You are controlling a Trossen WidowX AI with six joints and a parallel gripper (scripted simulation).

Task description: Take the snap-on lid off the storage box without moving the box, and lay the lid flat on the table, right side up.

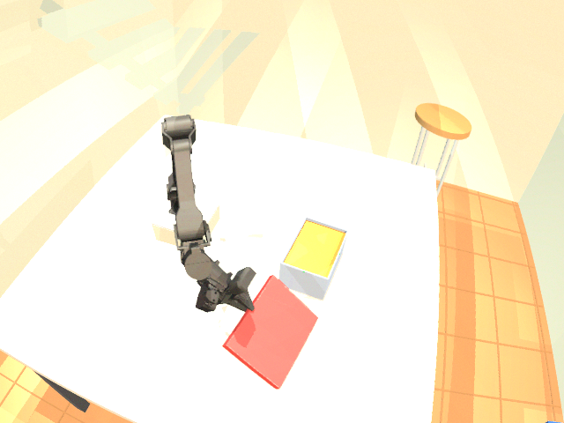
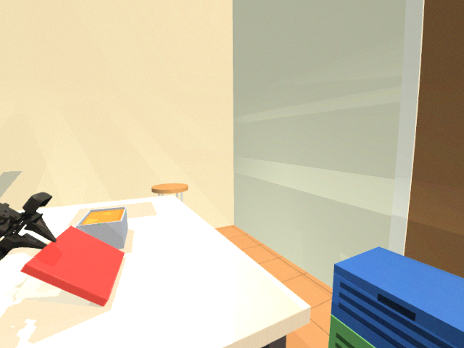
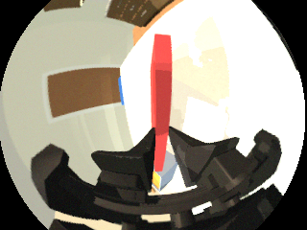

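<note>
Now: the red lid 7 cm ahead of my gripper tip, 1 cm to the right of it and 5 cm below it. Also, from my gripper tip: storage box 9 cm ahead, 27 cm to the left, 6 cm below.
</note>
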